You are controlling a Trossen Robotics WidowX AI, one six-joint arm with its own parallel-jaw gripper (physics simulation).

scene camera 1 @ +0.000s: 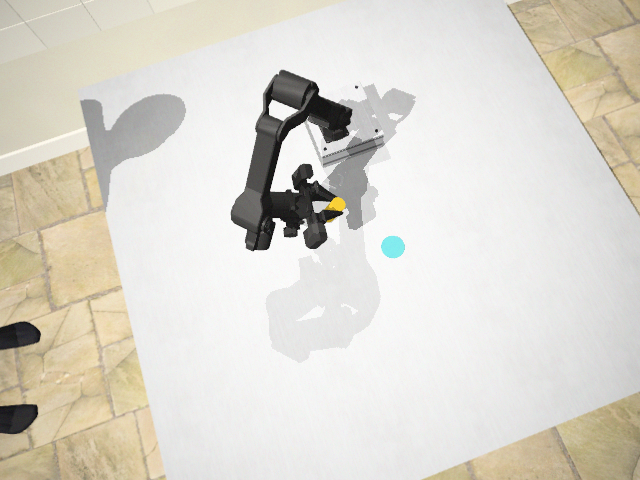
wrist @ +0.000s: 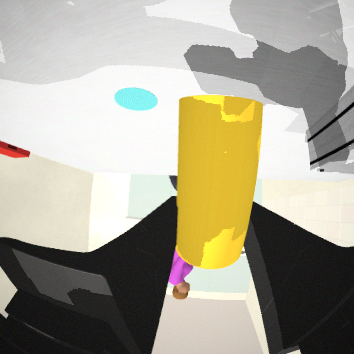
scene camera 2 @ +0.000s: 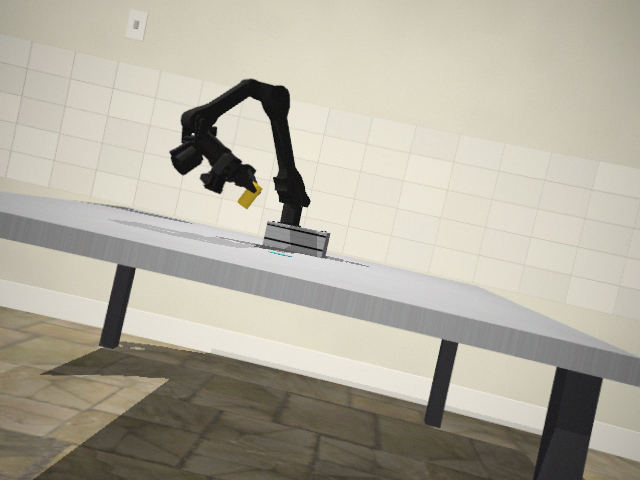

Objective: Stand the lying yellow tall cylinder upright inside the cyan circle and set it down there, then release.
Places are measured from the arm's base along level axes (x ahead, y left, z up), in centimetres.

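Where they show: gripper, between the fingertips: (scene camera 1: 340,206) (wrist: 208,204) (scene camera 2: 257,193); arm's base, origin of its link: (scene camera 1: 333,129) (scene camera 2: 289,225).
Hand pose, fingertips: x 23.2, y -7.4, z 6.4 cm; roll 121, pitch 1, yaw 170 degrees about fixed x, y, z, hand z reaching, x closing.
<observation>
Each offset is from my fingertips to the top centre of the thing. "spot": to the spot under its first point. Level surfaces: height alone.
The yellow cylinder @[dx -0.3, dy -1.9, dz +2.7 cm] (scene camera 1: 337,204) (scene camera 2: 248,197) (wrist: 219,165) is held off the table, tilted rather than upright. My gripper (scene camera 1: 339,206) (scene camera 2: 254,187) (wrist: 208,204) is shut on it near its upper end, one finger on each side. The rest of the cylinder sticks out past the fingertips, with its lower end clear of the table. The cyan circle @[spot: dx +10.2, dy +10.0, dz -13.3 cm] (scene camera 1: 392,246) (scene camera 2: 279,253) (wrist: 136,99) lies flat on the table. In scene camera 1 it is to the lower right of the gripper and cylinder, apart from them. In the wrist view it is left of the cylinder's far end.
The arm's grey base block (scene camera 1: 353,150) (scene camera 2: 273,236) stands on the white table @[dz -13.4 cm] (scene camera 1: 465,335) (scene camera 2: 361,289), up from the circle in scene camera 1. It also shows at the right edge of the wrist view. A red object (wrist: 14,150) shows at the left edge there. Shadows cross the table.
</observation>
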